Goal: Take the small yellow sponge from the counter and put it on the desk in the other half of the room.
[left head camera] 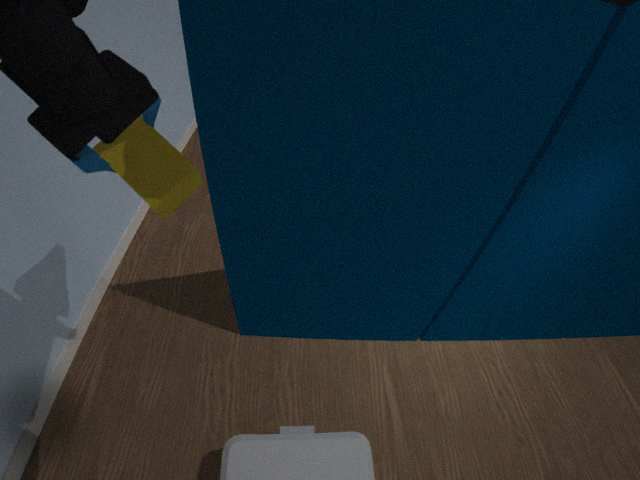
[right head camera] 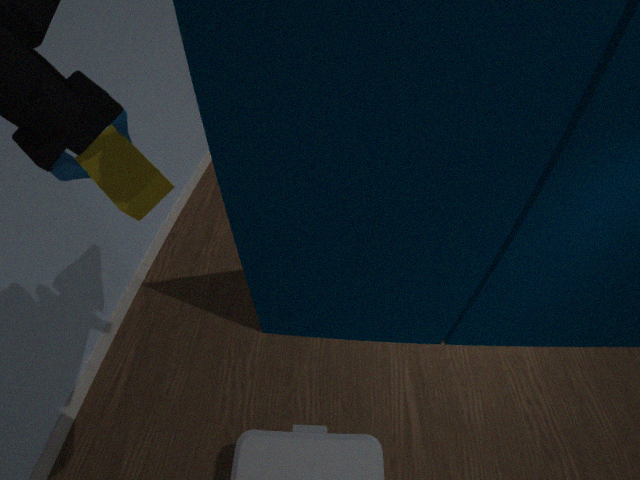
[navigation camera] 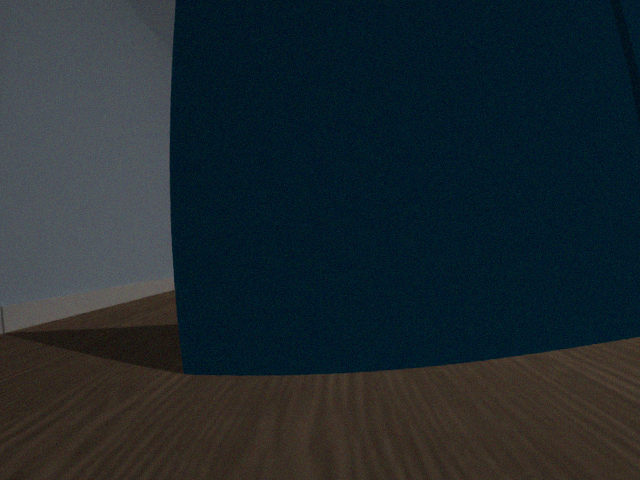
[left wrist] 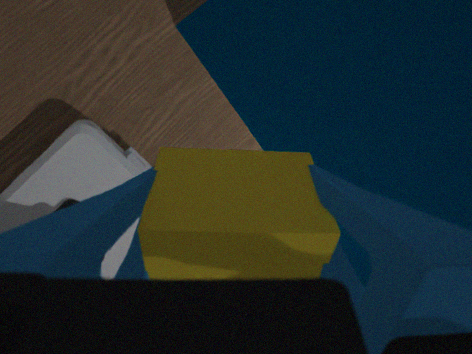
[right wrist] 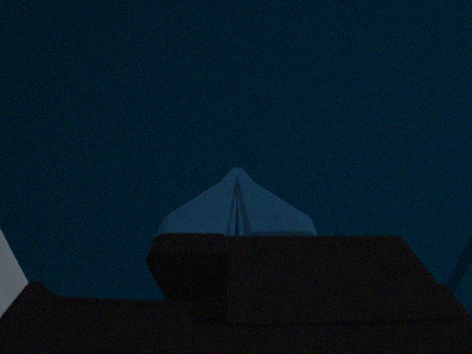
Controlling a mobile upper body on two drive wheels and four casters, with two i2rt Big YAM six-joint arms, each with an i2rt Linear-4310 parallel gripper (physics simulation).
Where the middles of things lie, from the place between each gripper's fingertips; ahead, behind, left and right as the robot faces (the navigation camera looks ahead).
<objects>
I see my left gripper 30 mm past the small yellow sponge [left head camera: 143, 158] and 30 mm to the left of it.
Now: right hand 42 cm to the right of the small yellow sponge, 31 cm above it and 25 cm past it.
</objects>
